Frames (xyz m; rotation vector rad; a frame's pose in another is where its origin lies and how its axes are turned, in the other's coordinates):
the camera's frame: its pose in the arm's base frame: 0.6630 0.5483 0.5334 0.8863 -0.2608 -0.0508
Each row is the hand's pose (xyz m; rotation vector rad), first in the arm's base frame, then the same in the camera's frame.
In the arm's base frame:
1: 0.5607 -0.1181 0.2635 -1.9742 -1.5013 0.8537
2: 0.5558 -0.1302 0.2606 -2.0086 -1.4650 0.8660
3: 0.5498 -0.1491 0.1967 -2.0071 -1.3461 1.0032
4: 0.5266 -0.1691 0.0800 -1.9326 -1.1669 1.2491
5: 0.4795 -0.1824 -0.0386 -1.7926 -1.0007 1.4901
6: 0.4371 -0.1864 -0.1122 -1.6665 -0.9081 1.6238
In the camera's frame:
1: -0.0531 -0.6237 0.3683 2.1952 1.0741 -1.9108
2: -0.0566 -0.6333 0.3769 2.2042 1.0241 -1.8930
3: -0.0726 -0.6941 0.3542 2.2031 0.8374 -1.9819
4: -0.1159 -0.7953 0.3047 2.1557 0.5372 -2.1744
5: -0.1836 -0.8922 0.2549 -2.0307 -0.2380 2.3541
6: -0.2391 -0.9488 0.2240 -1.8853 -0.0634 2.4092

